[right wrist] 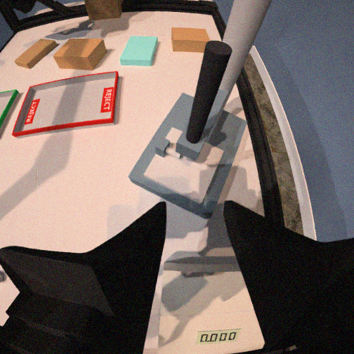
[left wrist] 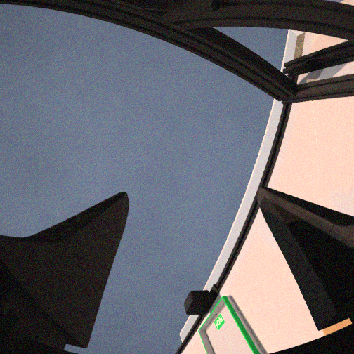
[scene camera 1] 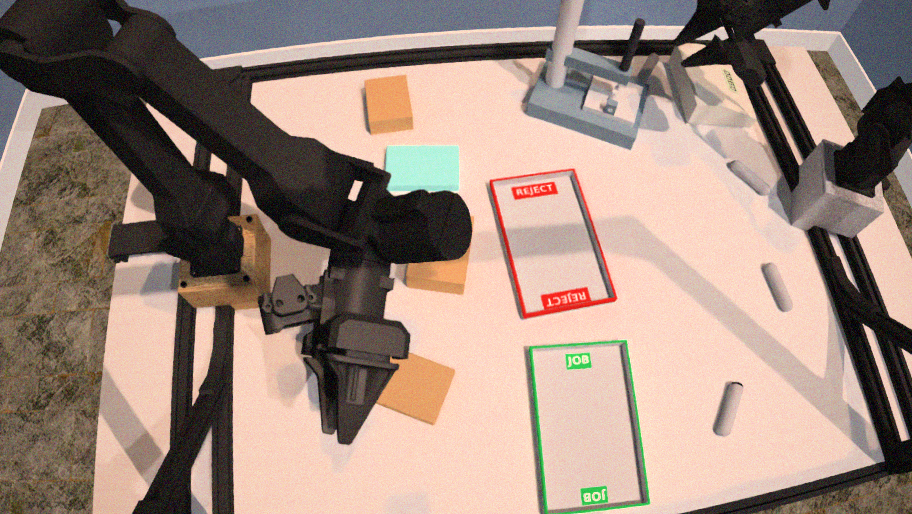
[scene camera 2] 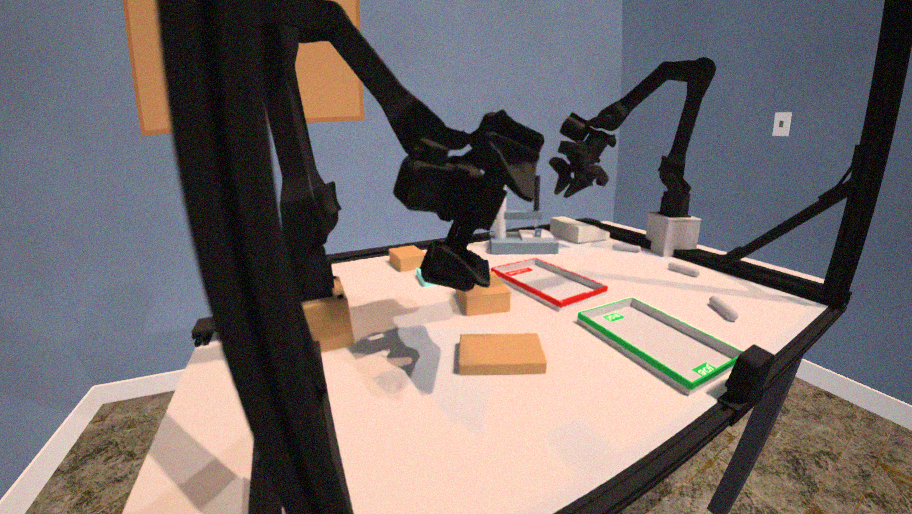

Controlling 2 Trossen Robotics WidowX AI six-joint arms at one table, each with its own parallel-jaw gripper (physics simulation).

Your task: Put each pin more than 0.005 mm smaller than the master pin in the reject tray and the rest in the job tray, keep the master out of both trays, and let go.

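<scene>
Three grey pins lie apart on the table at the right: the back pin, the middle pin and the front pin. Another grey pin-like shape shows beside the gauge. The readout box shows 0.000 in the right wrist view. The red reject tray and green job tray hold no pins. My right gripper is partly open, empty, above the readout box. My left gripper is open and empty, away from the pins.
Orange blocks and a turquoise block lie left of the trays. The gauge's tall post and black lever stand up near my right gripper. A dark frame edges the table.
</scene>
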